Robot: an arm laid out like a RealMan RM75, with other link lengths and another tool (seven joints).
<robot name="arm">
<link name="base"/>
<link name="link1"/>
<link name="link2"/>
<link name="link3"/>
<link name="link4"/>
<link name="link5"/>
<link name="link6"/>
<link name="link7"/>
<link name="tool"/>
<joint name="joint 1" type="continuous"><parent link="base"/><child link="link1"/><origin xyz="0 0 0.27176"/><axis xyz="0 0 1"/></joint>
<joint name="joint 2" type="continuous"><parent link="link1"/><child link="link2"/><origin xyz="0 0 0"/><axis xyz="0 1 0"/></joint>
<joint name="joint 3" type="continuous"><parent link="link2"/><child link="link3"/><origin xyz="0 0 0.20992"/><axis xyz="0 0 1"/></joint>
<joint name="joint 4" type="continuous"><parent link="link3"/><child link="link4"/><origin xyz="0 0 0"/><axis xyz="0 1 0"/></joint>
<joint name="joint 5" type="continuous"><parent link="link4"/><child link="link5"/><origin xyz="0 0 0.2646"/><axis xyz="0 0 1"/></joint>
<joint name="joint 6" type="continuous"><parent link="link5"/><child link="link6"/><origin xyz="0 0 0"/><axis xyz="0 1 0"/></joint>
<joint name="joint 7" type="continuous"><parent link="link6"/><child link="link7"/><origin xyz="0 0 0.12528"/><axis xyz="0 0 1"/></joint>
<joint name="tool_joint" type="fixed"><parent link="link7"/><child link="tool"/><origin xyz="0.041 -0.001 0.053" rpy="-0.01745 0 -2.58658"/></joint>
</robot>
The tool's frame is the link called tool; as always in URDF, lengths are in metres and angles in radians. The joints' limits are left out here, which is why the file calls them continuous.
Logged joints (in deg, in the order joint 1, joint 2, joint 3, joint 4, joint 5, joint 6, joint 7), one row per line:
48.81, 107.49, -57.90, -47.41, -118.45, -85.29, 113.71
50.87, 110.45, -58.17, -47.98, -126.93, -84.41, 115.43
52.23, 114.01, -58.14, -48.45, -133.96, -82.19, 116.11
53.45, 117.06, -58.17, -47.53, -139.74, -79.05, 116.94
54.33, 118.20, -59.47, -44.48, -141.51, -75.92, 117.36
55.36, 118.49, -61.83, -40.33, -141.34, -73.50, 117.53
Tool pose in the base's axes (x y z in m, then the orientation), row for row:
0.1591, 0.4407, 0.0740, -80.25, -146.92, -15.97
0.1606, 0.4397, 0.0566, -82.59, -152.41, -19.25
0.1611, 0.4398, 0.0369, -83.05, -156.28, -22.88
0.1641, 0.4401, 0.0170, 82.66, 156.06, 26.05
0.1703, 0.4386, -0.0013, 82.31, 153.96, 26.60
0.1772, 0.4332, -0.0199, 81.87, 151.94, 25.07
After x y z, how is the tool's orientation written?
As a rotation vector, in degrees.
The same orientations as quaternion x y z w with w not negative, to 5 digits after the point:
-0.47466, -0.86900, -0.09446, 0.10307
-0.47296, -0.87280, -0.11024, 0.04872
-0.46536, -0.87569, -0.12820, 0.01353
0.46301, 0.87416, 0.14592, 0.01300
0.46589, 0.87144, 0.15056, 0.02970
0.46887, 0.87015, 0.14357, 0.04881

